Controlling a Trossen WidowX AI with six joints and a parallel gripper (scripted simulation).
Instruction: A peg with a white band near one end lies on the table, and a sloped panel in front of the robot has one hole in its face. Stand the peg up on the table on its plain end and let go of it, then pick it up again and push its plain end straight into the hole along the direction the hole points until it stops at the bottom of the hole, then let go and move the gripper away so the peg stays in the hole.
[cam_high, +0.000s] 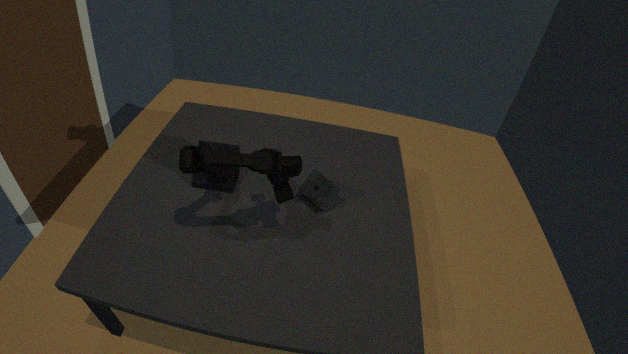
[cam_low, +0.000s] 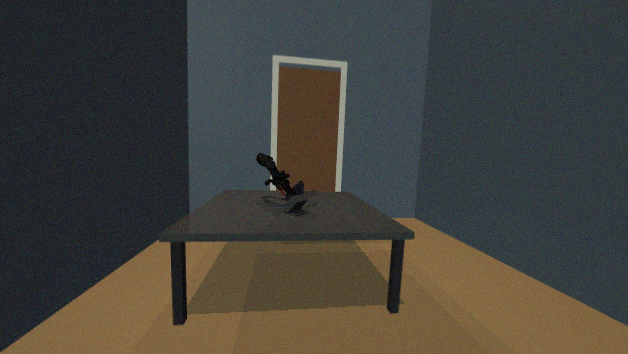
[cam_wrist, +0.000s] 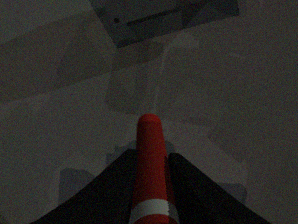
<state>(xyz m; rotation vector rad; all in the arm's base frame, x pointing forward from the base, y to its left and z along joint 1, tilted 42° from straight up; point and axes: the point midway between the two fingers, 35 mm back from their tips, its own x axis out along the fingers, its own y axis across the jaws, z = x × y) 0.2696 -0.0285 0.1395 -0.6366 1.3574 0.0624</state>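
The panel is 150 mm ahead of my gripper tip, 90 mm to the left of it and 70 mm below it. The rest, counted from my gripper tip: red peg: 10 mm behind, 10 mm to the right, 10 mm above.
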